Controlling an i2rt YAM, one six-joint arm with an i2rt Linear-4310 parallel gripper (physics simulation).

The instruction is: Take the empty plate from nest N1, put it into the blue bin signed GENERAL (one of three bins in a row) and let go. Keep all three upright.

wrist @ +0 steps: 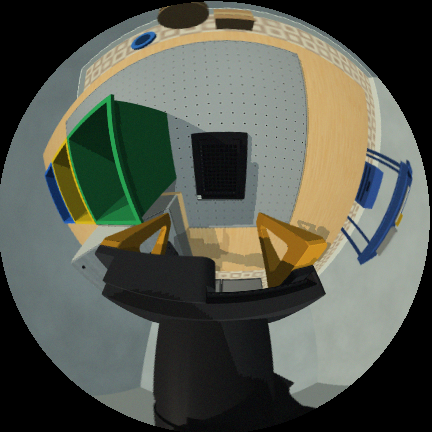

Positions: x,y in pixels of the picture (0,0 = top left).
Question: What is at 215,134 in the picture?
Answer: A black rectangular holder.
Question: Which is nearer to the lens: the green bin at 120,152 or the yellow bin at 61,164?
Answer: The green bin.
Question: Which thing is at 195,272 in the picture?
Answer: The gripper.
